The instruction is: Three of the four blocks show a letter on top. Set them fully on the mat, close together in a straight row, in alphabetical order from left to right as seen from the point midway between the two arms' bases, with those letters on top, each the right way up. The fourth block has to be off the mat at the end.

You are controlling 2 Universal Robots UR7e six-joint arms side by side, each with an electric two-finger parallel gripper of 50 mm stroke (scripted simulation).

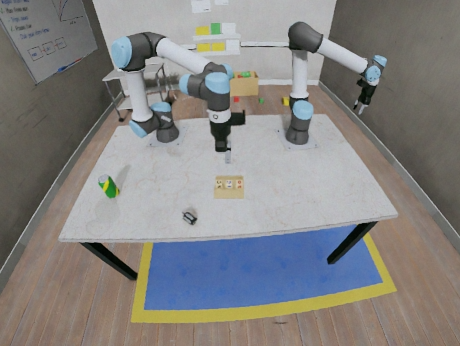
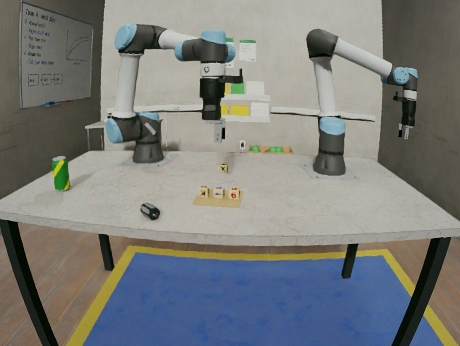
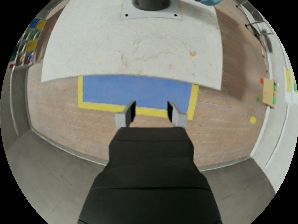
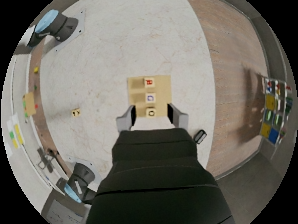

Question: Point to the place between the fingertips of my left gripper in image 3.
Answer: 151, 107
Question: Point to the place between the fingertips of my right gripper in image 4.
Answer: At 151, 110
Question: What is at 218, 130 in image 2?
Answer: My right gripper.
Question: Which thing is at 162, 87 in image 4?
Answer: A tan mat.
